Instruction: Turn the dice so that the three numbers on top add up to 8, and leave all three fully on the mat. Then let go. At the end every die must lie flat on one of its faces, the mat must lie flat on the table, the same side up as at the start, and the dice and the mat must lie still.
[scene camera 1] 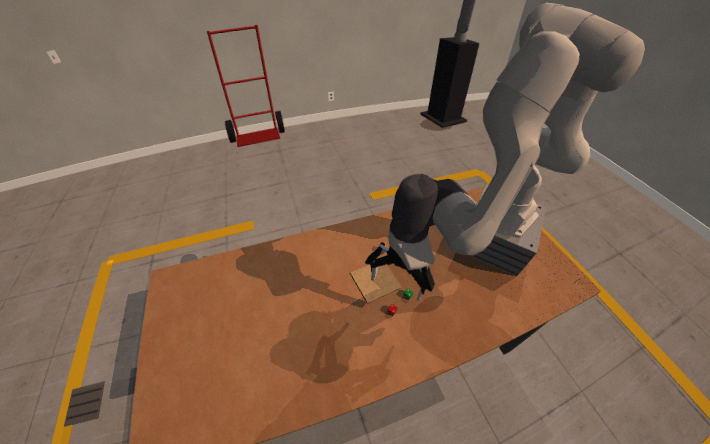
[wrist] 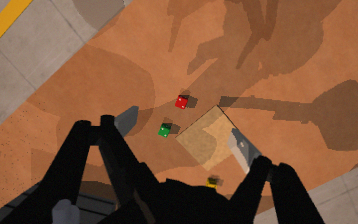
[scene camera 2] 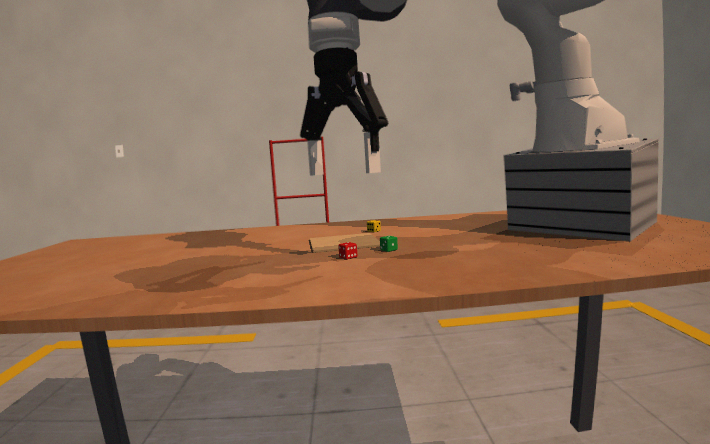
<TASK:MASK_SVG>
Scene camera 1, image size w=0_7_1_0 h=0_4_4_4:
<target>my gripper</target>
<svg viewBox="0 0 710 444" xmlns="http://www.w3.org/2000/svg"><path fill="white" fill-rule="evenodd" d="M381 242L379 247L365 261L366 264L371 265L371 281L374 281L377 276L379 266L394 264L402 269L405 268L421 287L416 299L419 302L421 294L424 294L422 292L425 292L425 289L431 292L435 285L429 266L423 267L420 270L408 270L406 265L402 264L404 262L391 246L389 248L385 247L385 244Z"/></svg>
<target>tan mat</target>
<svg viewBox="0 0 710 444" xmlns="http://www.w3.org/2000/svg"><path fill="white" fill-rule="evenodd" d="M350 272L367 303L402 288L387 265L378 267L377 276L374 281L371 281L370 264Z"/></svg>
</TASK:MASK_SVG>
